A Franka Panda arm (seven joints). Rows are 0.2 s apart.
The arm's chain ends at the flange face. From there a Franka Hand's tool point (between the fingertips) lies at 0.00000 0.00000 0.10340 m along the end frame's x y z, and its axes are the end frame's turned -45 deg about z.
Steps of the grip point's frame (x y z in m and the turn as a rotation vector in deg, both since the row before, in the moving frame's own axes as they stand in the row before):
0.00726, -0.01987, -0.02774, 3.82, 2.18, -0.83
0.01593, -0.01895, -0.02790, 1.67, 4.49, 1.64
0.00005, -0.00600, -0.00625, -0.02, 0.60, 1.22
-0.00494, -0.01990, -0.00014, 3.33, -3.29, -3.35
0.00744, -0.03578, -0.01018, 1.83, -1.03, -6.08
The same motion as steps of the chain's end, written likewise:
-0.00677, -0.01155, -0.02744, 4.24, -1.16, -0.83
-0.00584, -0.01686, -0.02754, 4.36, 1.99, 1.64
-0.00501, -0.00355, -0.00624, 0.41, 0.44, 1.22
-0.00913, -0.01077, 0.00020, 0.03, -4.68, -3.35
-0.01634, -0.02974, -0.01011, 0.57, -2.02, -6.08

